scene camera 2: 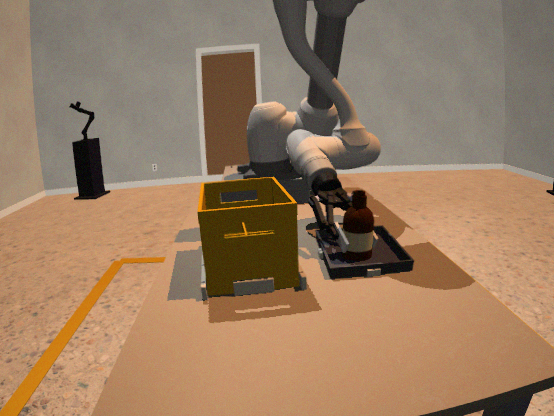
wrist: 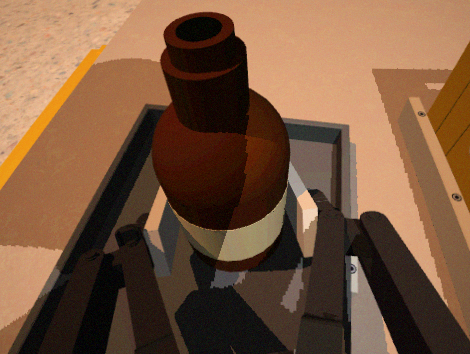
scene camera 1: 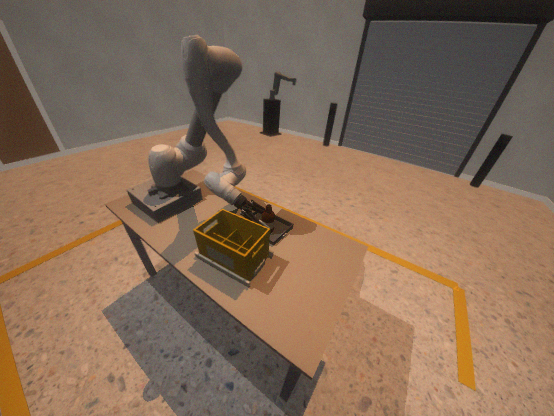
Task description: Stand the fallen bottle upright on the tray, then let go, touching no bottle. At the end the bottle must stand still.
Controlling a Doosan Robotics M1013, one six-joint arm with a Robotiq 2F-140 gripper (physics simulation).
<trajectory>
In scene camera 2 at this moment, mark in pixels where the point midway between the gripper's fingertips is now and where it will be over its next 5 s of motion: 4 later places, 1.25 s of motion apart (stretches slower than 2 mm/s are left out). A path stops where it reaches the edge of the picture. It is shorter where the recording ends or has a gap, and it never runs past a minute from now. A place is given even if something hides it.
My gripper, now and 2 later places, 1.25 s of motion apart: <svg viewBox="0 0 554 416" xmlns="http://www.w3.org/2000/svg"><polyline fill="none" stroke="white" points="361,245 360,243 342,152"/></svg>
</trajectory>
